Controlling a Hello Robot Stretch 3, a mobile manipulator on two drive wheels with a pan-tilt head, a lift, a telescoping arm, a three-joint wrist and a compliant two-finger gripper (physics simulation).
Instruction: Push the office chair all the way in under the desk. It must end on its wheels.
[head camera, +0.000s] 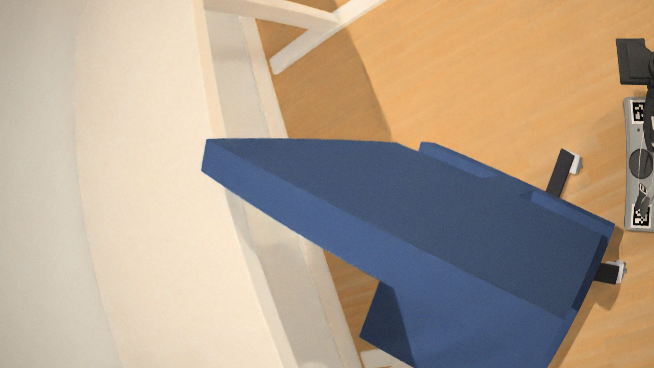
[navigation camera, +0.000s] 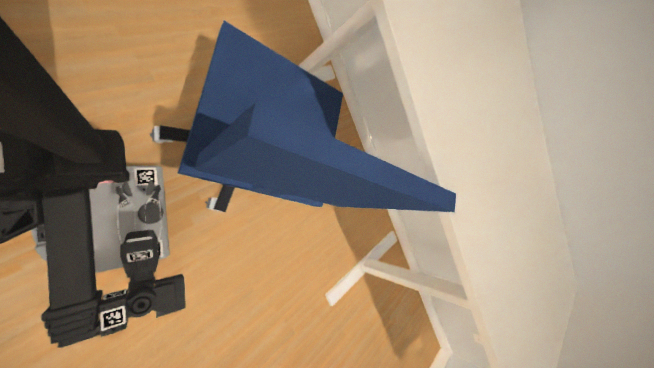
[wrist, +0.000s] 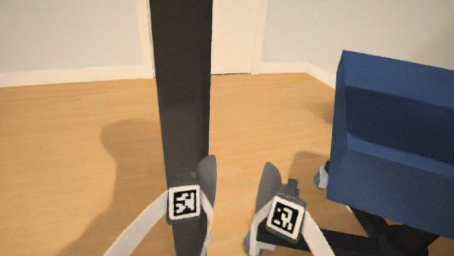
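Pixels of known places: gripper, fingertip midpoint: (head camera: 653, 217) (navigation camera: 138, 181) (wrist: 238, 176); robot's base, origin of the base link: (head camera: 640, 163) (navigation camera: 149, 211).
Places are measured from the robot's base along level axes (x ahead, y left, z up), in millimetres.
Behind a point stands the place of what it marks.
Note:
The blue office chair (head camera: 480, 325) {x 164, y 124, z 980 mm} (navigation camera: 265, 75) {x 341, y 430, z 470 mm} (wrist: 395, 200) {x 121, y 101, z 433 mm} is upright, turned at an angle before the white desk (head camera: 150, 200) {x 745, y 61, z 951 mm} (navigation camera: 475, 125) {x 702, y 172, z 951 mm}. Its seat corner is close to the desk's front edge in the navigation view; any contact cannot be told. The tall backrest overlaps the desk top in the head and navigation views. Two black legs with casters show on the robot's side; the other legs are mostly hidden by the seat. My gripper (navigation camera: 138, 192) {x -15, y 98, z 446 mm} (wrist: 238, 176) {x -15, y 98, z 446 mm} is open and empty, over the robot's own base and apart from the chair, which is to its right in the wrist view.
The desk's white foot bar (head camera: 295, 50) (navigation camera: 361, 270) is on the floor beside the chair. My grey base (head camera: 634, 135) {x 23, y -71, z 160 mm} (navigation camera: 107, 240) {x -112, y -72, z 160 mm} is near the chair's casters. The dark mast (wrist: 182, 75) {x -63, y 116, z 519 mm} crosses the wrist view. A wall (head camera: 35, 200) {x 1335, y 90, z 1113 mm} (navigation camera: 610, 125) {x 1301, y 170, z 1110 mm} is behind the desk.

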